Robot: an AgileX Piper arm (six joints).
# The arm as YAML. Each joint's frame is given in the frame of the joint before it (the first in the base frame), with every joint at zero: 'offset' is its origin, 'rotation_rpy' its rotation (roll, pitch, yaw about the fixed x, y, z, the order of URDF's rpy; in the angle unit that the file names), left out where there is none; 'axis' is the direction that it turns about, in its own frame. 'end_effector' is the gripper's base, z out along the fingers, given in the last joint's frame.
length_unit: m
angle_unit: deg
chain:
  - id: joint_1
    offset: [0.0, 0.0, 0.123]
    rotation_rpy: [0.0, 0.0, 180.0]
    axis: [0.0, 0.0, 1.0]
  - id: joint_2
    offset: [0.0, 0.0, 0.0]
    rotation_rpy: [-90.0, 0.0, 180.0]
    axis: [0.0, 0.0, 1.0]
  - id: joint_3
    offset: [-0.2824, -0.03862, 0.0]
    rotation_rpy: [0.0, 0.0, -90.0]
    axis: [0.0, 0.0, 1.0]
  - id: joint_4
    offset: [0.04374, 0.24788, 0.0]
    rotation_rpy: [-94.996, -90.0, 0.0]
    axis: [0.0, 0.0, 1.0]
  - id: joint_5
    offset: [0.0, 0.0, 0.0]
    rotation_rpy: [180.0, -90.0, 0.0]
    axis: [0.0, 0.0, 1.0]
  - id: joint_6
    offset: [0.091, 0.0, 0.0]
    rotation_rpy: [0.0, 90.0, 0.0]
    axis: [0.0, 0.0, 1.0]
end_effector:
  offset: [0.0, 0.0, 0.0]
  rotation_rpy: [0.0, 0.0, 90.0]
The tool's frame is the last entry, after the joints.
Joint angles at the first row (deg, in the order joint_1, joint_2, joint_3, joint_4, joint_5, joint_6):
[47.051, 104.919, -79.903, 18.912, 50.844, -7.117]
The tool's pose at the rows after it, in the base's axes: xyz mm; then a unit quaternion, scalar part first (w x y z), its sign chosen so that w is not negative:
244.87, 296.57, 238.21, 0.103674, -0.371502, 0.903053, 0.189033
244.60, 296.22, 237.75, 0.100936, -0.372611, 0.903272, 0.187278
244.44, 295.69, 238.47, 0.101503, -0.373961, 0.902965, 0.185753
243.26, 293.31, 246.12, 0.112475, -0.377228, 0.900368, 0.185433
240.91, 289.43, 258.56, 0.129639, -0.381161, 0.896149, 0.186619
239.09, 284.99, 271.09, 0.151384, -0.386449, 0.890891, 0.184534
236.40, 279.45, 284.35, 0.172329, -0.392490, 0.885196, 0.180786
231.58, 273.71, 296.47, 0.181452, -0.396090, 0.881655, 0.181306
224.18, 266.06, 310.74, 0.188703, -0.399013, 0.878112, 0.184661
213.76, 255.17, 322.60, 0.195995, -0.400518, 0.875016, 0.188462
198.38, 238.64, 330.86, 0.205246, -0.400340, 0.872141, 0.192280
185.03, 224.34, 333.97, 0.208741, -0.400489, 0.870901, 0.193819
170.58, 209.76, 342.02, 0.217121, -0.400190, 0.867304, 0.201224
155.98, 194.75, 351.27, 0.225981, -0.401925, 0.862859, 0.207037
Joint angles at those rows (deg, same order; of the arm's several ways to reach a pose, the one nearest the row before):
[47.052, 104.919, -79.903, 18.810, 51.078, -7.117]
[47.051, 104.958, -79.903, 18.687, 51.416, -7.117]
[47.050, 104.828, -79.903, 18.446, 51.552, -7.118]
[47.050, 103.644, -79.903, 17.806, 51.551, -7.118]
[47.051, 101.717, -79.901, 17.024, 51.550, -7.118]
[47.051, 99.759, -79.905, 15.682, 51.221, -7.117]
[47.052, 97.623, -79.902, 14.167, 51.219, -7.117]
[47.050, 95.570, -79.903, 13.658, 52.250, -7.118]
[47.051, 92.955, -79.764, 13.538, 53.783, -7.117]
[47.052, 89.558, -78.288, 13.538, 54.734, -7.117]
[47.050, 84.665, -74.588, 13.538, 54.734, -7.118]
[47.050, 80.612, -71.125, 13.538, 54.868, -7.118]
[47.052, 76.188, -68.598, 13.932, 55.504, -7.116]
[47.050, 71.764, -66.742, 14.077, 56.827, -7.118]

